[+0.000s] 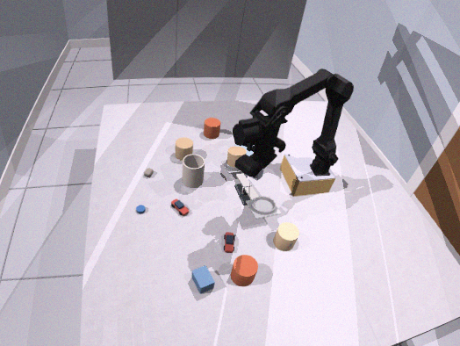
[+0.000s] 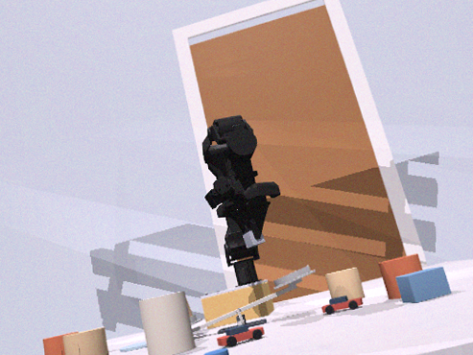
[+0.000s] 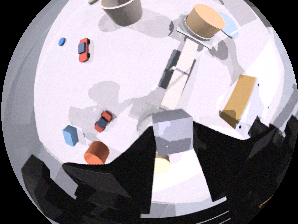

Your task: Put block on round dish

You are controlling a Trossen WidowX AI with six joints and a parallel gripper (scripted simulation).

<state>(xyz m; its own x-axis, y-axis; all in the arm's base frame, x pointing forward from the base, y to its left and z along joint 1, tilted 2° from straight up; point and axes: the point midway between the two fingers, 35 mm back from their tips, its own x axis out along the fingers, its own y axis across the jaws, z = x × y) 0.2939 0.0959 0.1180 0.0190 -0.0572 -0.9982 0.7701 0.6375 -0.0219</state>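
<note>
My gripper tip is 32 cm to the left of the pale blue round dish, 16 cm above it and 6 cm past it. The rest, counted from my gripper tip: pale grey block right at my gripper tip; then cream cup 18 cm ahead, 15 cm to the right, 13 cm below; then blue block 27 cm to the left, 19 cm ahead, 15 cm below.
</note>
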